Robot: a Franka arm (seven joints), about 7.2 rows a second.
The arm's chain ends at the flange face. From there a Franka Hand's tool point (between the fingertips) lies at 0.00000 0.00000 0.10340 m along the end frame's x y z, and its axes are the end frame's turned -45 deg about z.
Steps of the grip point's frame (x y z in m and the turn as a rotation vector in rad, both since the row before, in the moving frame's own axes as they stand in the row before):
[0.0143, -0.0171, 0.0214, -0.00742, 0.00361, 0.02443]
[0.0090, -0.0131, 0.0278, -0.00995, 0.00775, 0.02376]
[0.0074, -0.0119, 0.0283, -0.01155, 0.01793, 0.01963]
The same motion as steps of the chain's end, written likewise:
[-0.0028, -0.0225, 0.0214, -0.00269, 0.00780, 0.02443]
[-0.0042, -0.0158, 0.0278, -0.00156, 0.01252, 0.02376]
[-0.0053, -0.0132, 0.0283, 0.00451, 0.02085, 0.01963]

